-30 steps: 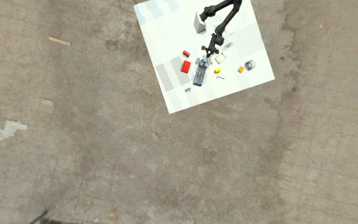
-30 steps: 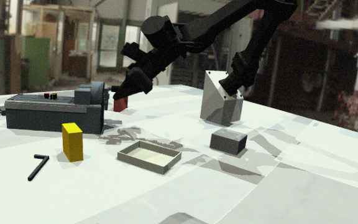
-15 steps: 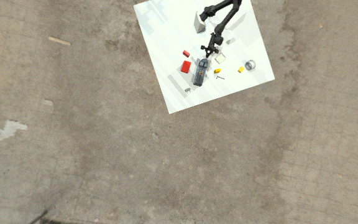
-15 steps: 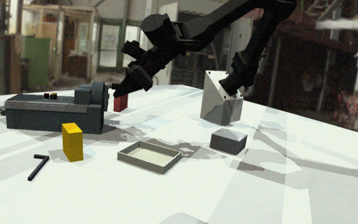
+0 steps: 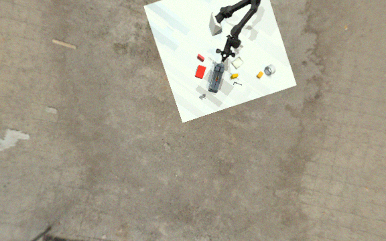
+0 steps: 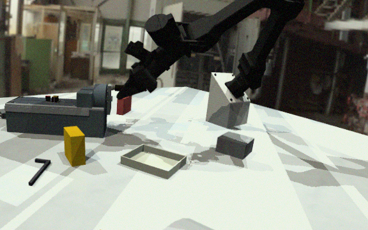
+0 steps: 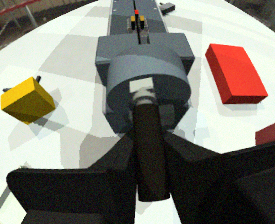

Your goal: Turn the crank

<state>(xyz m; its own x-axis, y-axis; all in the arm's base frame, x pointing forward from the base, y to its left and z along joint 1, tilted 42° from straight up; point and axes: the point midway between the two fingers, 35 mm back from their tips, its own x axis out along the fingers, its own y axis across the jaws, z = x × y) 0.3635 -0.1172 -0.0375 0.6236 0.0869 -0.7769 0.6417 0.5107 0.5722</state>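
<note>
The dark crank handle lies 20 mm above my gripper tip, 10 mm to the left of it and 10 mm behind it. The rest, counted from my gripper tip: red pointer: 140 mm ahead, 130 mm to the right, 10 mm below; then shallow grey tray: 180 mm to the left, 90 mm below, 50 mm ahead; then yellow block: 170 mm ahead, 80 mm to the left, 60 mm below.
</note>
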